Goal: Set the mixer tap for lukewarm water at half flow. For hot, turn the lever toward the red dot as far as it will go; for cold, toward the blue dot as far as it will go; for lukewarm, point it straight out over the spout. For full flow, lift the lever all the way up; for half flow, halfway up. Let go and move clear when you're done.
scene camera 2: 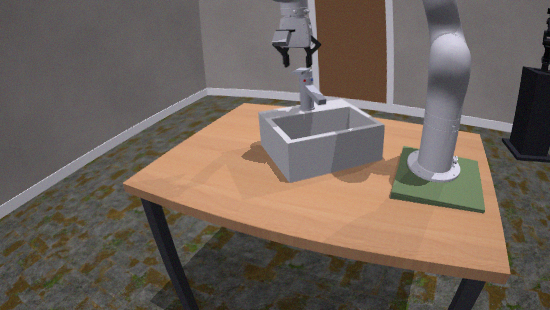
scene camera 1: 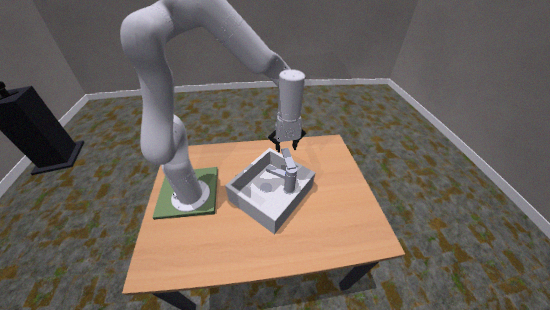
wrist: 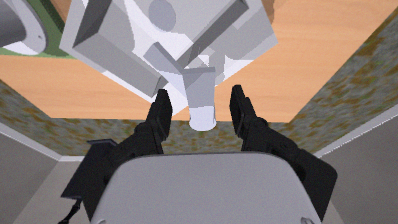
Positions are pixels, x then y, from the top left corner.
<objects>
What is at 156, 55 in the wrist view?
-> A mixer tap.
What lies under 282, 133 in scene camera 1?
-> My gripper.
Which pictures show my gripper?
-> Scene camera 2, scene camera 1 and the wrist view: all of them.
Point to a box sink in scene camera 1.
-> At 259, 194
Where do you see a mixer tap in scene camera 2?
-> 307, 91
</objects>
